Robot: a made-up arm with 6 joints. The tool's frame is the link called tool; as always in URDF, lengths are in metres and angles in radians.
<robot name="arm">
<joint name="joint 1" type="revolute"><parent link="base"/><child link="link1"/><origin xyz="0.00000 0.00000 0.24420"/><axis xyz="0 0 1"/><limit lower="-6.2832" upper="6.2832"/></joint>
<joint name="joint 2" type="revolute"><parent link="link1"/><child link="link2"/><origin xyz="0.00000 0.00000 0.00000" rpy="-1.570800 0.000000 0.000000"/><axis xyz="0 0 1"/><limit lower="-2.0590" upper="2.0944"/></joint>
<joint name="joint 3" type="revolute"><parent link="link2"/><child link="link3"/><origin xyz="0.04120 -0.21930 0.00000"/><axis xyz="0 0 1"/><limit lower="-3.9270" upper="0.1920"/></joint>
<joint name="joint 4" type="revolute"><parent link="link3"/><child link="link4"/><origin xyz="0.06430 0.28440 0.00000" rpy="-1.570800 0.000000 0.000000"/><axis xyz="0 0 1"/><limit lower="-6.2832" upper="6.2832"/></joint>
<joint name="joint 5" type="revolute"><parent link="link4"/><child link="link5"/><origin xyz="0.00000 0.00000 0.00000" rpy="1.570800 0.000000 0.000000"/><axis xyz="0 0 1"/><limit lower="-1.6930" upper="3.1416"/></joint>
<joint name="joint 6" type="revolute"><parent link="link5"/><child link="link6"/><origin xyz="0.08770 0.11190 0.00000" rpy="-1.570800 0.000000 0.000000"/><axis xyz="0 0 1"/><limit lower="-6.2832" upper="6.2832"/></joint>
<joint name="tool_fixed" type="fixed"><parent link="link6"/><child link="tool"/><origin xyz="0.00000 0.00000 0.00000"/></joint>
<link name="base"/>
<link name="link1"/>
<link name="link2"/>
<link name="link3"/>
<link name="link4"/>
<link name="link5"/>
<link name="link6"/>
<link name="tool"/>
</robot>
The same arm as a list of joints. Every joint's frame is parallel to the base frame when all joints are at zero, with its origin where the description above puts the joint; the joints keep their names.
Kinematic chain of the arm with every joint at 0, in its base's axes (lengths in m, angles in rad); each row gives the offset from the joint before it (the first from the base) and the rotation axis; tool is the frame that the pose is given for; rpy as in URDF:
joint 1: xyz 0 0 0.2442 axis +z
joint 2: xyz 0 0 0 axis +y
joint 3: xyz 0.0412 0 0.2193 axis +y
joint 4: xyz 0.0643 0 -0.2844 axis -z
joint 5: xyz 0 0 0 axis +y
joint 6: xyz 0.0877 0 -0.1119 axis -z
tool: xyz 0 0 0 rpy 3.1416 0 0
Joint limits (rad, base to tool): -6.2832..6.2832 -2.059..2.0944 -3.927..0.192 -6.2832..6.2832 -1.693..3.1416 -6.2832..6.2832

